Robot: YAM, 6 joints.
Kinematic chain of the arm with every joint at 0, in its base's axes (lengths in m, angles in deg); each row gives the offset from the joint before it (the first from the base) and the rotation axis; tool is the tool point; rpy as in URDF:
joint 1: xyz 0 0 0.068 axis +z
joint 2: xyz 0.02 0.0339 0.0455 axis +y
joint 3: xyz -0.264 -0.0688 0 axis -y
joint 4: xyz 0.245 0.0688 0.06 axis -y
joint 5: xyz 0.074 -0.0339 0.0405 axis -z
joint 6: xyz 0.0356 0 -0.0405 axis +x
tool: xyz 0 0 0 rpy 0 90 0
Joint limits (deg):
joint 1: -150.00..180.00
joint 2: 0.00..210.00
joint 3: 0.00..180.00
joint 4: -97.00..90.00
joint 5: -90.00..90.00
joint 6: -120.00..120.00
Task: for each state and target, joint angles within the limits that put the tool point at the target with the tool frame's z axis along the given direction. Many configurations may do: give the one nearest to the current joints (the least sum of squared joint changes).
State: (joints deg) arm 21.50 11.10 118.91 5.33 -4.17 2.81
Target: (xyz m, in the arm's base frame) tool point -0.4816 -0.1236 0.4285 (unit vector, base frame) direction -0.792 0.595 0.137
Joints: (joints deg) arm 17.71 31.33 159.45 38.43 -53.87 2.81
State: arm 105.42 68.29 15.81 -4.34 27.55 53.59
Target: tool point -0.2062 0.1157 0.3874 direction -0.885 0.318 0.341
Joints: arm 149.14 58.51 47.25 31.54 -10.42 53.59
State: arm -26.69 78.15 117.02 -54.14 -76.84 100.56
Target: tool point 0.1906 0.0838 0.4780 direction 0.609 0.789 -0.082
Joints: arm 18.25 61.90 82.36 -26.13 -33.95 100.56
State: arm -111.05 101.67 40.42 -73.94 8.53 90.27
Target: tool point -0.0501 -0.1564 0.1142 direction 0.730 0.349 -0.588
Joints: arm -114.26 100.75 39.23 -74.91 -31.47 90.27
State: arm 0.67 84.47 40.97 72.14 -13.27 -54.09
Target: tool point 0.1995 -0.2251 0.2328 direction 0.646 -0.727 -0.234
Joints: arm -48.46 78.93 38.26 27.14 -0.08 -54.09
